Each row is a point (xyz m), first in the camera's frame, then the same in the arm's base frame.
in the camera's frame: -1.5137 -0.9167 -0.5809
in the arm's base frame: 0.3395 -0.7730 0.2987
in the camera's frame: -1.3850 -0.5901 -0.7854
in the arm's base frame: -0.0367 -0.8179 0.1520
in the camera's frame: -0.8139 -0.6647 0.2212
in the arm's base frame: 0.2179 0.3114 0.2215
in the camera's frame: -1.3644 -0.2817 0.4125
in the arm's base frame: -0.0555 0.2010 0.8534
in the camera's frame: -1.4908 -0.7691 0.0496
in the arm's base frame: 0.3427 -0.2318 0.6550
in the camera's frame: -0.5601 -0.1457 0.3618
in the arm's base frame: -0.2751 0.6432 0.2021
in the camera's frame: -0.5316 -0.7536 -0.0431
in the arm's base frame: 0.2151 0.2492 -0.1704
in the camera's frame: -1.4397 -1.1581 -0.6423
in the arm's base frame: 0.5516 -0.8132 0.1541
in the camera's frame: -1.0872 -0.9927 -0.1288
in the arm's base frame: 0.4789 -0.1736 0.1830
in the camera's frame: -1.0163 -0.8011 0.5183
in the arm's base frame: 0.4389 0.4148 0.5187
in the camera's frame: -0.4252 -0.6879 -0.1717
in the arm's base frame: 0.1113 0.2162 -0.3129
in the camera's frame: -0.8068 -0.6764 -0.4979
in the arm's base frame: 0.0596 -0.2649 -0.1787
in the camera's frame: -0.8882 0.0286 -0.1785
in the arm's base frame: -0.5396 0.0432 0.2107
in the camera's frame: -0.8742 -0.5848 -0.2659
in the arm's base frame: 0.0319 -0.1043 0.0219
